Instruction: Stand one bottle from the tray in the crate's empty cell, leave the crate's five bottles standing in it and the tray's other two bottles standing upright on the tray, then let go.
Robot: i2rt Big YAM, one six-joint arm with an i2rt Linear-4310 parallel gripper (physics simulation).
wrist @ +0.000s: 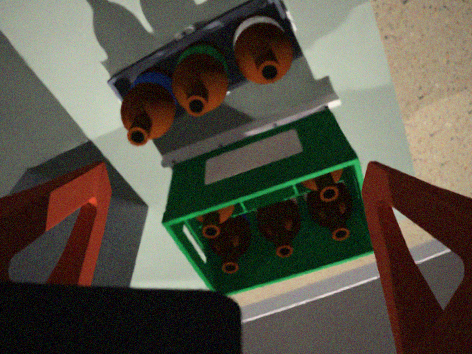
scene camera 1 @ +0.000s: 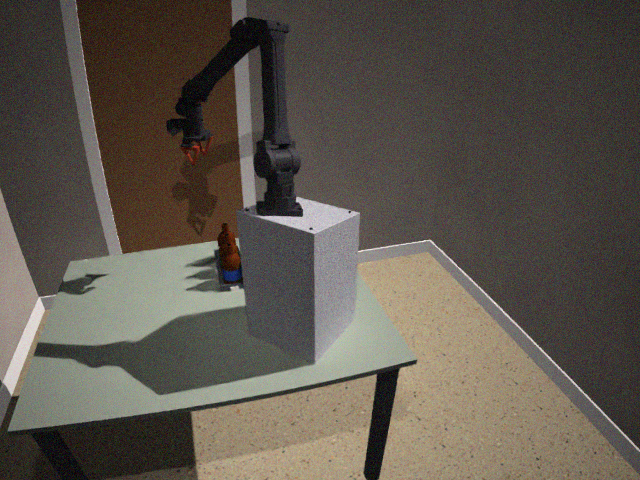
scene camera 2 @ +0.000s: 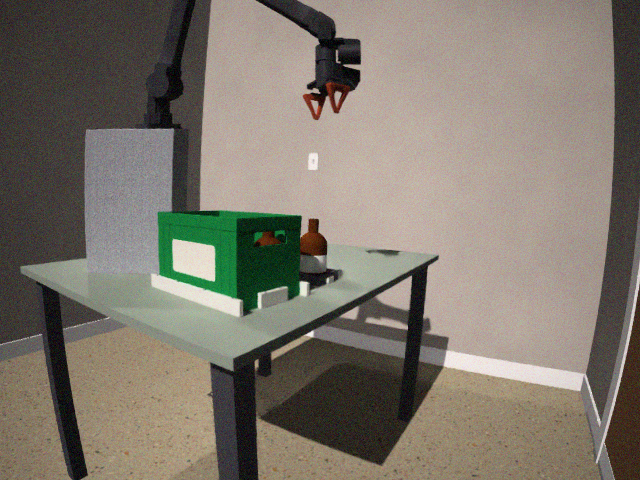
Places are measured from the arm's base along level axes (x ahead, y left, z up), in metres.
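Where they show: gripper, fingertip midpoint: point(wrist: 236, 175) point(scene camera 1: 199, 160) point(scene camera 2: 325, 116); arm's base, origin of the base link: point(scene camera 1: 279, 211) point(scene camera 2: 158, 128).
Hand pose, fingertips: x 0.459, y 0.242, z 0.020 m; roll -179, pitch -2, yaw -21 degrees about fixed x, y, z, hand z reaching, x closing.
Note:
Things, the pixels of their top centre, and the offset from my fingertips. Level surfaces: height alone.
- dark tray, middle of its top: point(wrist: 202, 67) point(scene camera 2: 284, 266) point(scene camera 1: 229, 264) dx -0.068, dy -0.074, dz -0.413 m
- blue-labelled, middle of its top: point(wrist: 137, 137) point(scene camera 1: 229, 245) dx -0.152, dy -0.085, dz -0.278 m
- green-labelled, middle of its top: point(wrist: 196, 106) point(scene camera 1: 226, 234) dx -0.069, dy -0.076, dz -0.278 m
- white-labelled, middle of its top: point(wrist: 269, 72) point(scene camera 2: 313, 218) point(scene camera 1: 224, 224) dx +0.022, dy -0.069, dz -0.278 m
- green crate, middle of its top: point(wrist: 277, 239) point(scene camera 2: 226, 213) dx -0.044, dy -0.300, dz -0.263 m
- green table, its level: dz -0.439 m
Three brown bottles stand upright in a row on the dark tray point(wrist: 220, 36) point(scene camera 2: 319, 280): one blue-labelled point(wrist: 150, 111) point(scene camera 1: 231, 261), one green-labelled point(wrist: 200, 84), one white-labelled point(wrist: 263, 54) point(scene camera 2: 313, 242). The green crate point(wrist: 325, 145) point(scene camera 2: 267, 268) stands beside the tray. In the wrist view its five bottles stand in it, three in the row away from the tray and two in the tray-side row; the middle cell of the tray-side row is empty, its floor hidden by the wall. My gripper point(scene camera 1: 199, 156) point(scene camera 2: 326, 115) point(wrist: 236, 175) is open and empty, high above the table, pointing down.
Low white rails point(scene camera 2: 196, 295) point(wrist: 250, 131) stand along the crate's foot, one between crate and tray. The tall grey pedestal point(scene camera 1: 279, 279) point(scene camera 2: 129, 201) bearing the arm stands on the green table point(scene camera 1: 129, 289) point(scene camera 2: 361, 263). In scene camera 1 it hides the crate.

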